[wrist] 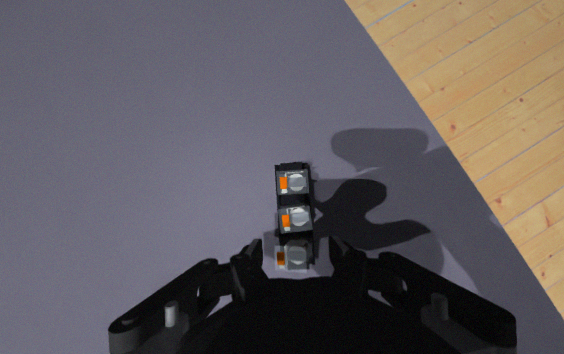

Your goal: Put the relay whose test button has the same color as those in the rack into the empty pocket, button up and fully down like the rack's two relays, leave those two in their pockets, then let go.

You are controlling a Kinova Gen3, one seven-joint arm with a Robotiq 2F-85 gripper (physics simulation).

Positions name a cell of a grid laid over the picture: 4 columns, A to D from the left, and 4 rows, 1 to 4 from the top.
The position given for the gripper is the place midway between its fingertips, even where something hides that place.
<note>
In view: the gripper (C3), a relay (C3), a relay (C3) and a black rack (C3).
</note>
